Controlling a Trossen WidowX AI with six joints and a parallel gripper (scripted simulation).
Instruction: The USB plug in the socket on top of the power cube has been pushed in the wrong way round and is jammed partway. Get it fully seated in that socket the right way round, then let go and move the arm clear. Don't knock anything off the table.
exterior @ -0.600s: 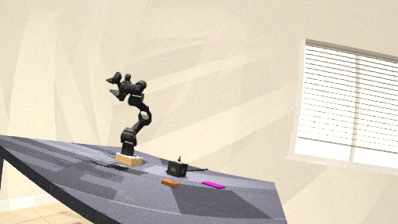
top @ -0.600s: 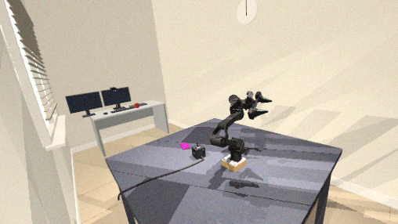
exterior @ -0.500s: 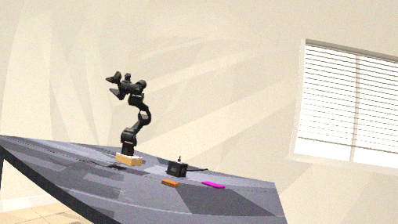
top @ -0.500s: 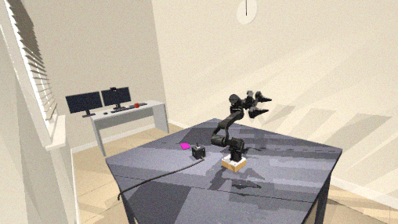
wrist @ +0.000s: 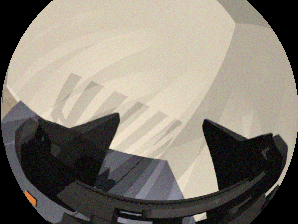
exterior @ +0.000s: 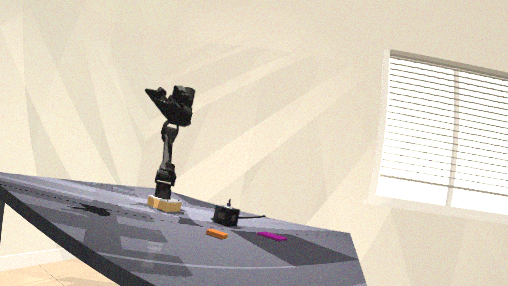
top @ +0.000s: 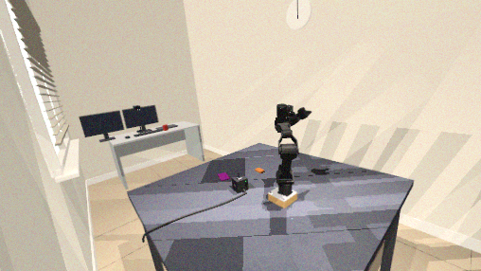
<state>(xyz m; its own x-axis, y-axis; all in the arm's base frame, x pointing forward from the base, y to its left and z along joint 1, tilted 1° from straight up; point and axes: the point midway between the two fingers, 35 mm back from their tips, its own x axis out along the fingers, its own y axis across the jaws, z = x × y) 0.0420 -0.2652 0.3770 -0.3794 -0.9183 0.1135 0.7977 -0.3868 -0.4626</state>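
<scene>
My gripper tip is 270 mm short of the USB plug, 370 mm to the right of it and 330 mm above it. From my gripper tip the other things lie so: orange block (320 mm ahead, 110 mm to the left, 420 mm below); magenta block (480 mm ahead, 330 mm to the left, 420 mm below).
</scene>
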